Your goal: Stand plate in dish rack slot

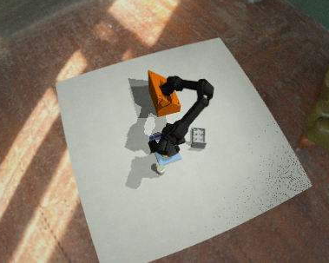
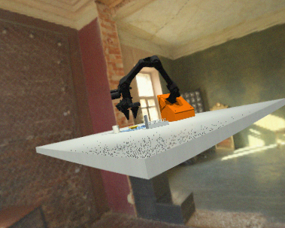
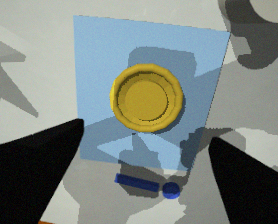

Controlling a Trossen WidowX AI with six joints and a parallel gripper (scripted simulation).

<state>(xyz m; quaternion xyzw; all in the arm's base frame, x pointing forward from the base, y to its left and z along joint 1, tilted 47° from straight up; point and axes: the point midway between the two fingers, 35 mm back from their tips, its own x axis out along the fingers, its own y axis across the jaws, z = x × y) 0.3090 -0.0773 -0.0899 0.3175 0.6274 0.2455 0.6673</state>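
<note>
Right now my gripper tip is 5 cm above the yellow plate. The rest, counted from my gripper tip: blue spoon 12 cm behind, 7 cm below, 2 cm to the right; then small white cup 9 cm ahead, 7 cm to the right, 5 cm below; then grey dish rack 22 cm to the left, 5 cm below, 1 cm behind.
</note>
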